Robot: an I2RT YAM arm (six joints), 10 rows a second.
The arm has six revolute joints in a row. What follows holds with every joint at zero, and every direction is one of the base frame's. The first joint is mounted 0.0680 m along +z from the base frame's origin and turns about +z. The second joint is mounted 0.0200 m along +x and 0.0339 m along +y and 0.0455 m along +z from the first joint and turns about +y. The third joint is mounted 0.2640 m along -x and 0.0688 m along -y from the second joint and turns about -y. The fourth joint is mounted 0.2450 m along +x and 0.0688 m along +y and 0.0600 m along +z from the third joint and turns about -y. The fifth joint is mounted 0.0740 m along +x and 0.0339 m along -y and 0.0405 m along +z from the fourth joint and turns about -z. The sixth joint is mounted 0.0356 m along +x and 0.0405 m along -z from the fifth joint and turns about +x. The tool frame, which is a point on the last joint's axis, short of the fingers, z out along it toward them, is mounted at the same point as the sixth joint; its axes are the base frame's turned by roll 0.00, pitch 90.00 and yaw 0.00 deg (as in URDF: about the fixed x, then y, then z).
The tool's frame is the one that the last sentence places.
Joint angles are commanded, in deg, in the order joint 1, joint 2, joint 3, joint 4, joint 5, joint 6. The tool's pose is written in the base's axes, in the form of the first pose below.
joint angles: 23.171, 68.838, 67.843, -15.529, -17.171, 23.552
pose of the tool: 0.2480 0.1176 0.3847 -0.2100 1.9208 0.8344
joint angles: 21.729, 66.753, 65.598, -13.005, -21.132, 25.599
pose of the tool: 0.2423 0.1104 0.3849 -0.2095 1.8875 0.9087
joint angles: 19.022, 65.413, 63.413, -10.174, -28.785, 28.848
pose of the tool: 0.2402 0.1009 0.3828 -0.2223 1.8666 1.0346
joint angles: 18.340, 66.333, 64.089, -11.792, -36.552, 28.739
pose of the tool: 0.2408 0.1022 0.3808 -0.3093 1.8973 1.1441
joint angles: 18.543, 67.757, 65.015, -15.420, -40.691, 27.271
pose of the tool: 0.2426 0.1058 0.3746 -0.3688 1.9573 1.1994
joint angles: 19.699, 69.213, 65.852, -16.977, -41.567, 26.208
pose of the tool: 0.2451 0.1128 0.3709 -0.4058 1.9876 1.2177
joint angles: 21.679, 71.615, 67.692, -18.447, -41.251, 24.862
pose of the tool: 0.2501 0.1247 0.3688 -0.4489 2.0151 1.2219
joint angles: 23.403, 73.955, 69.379, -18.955, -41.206, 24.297
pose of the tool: 0.2554 0.1361 0.3672 -0.4837 2.0317 1.2345
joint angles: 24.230, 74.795, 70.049, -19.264, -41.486, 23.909
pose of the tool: 0.2565 0.1413 0.3668 -0.5068 2.0363 1.2443
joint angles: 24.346, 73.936, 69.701, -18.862, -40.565, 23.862
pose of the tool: 0.2534 0.1401 0.3693 -0.5026 2.0214 1.2286
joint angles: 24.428, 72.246, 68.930, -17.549, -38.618, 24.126
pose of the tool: 0.2482 0.1371 0.3744 -0.4852 1.9868 1.1982
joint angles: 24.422, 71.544, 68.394, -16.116, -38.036, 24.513
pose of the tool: 0.2465 0.1360 0.3767 -0.4783 1.9616 1.1919
